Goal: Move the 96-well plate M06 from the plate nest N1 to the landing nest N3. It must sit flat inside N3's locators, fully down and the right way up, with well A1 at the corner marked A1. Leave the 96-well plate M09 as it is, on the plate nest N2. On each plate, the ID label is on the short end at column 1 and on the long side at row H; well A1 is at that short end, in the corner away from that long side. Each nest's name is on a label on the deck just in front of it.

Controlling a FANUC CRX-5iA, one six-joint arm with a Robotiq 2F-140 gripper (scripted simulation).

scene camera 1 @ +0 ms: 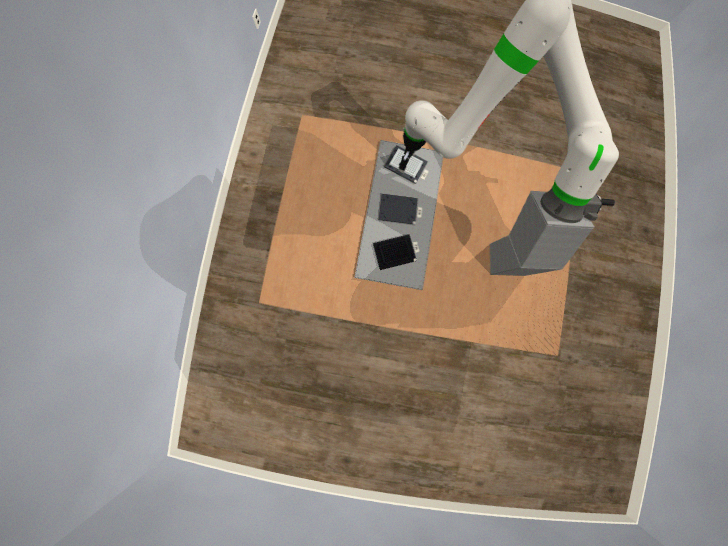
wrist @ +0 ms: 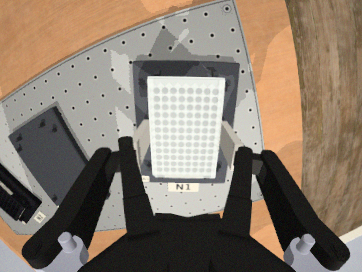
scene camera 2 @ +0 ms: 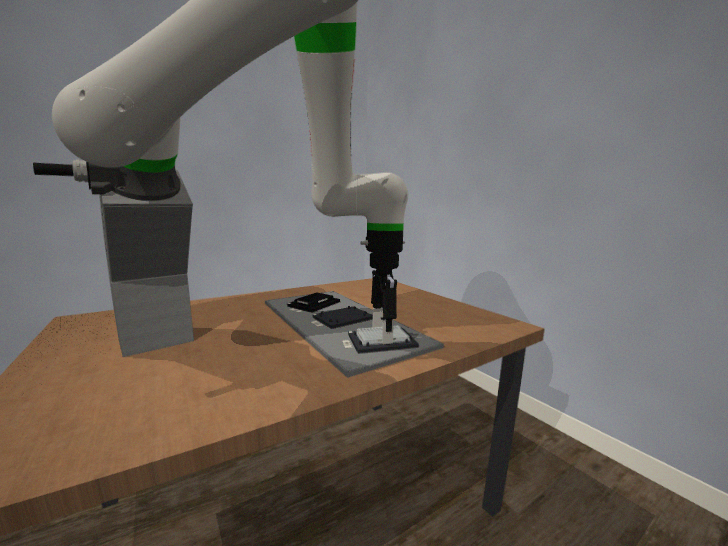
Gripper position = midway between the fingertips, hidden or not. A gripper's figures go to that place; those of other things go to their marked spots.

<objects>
My gripper (wrist: 185, 130): 21 cm from the lens. A white 96-well plate M06 (wrist: 180, 121): 20 cm from the lens. A dark plate nest N1 (wrist: 183, 68): 20 cm from the lens.
</objects>
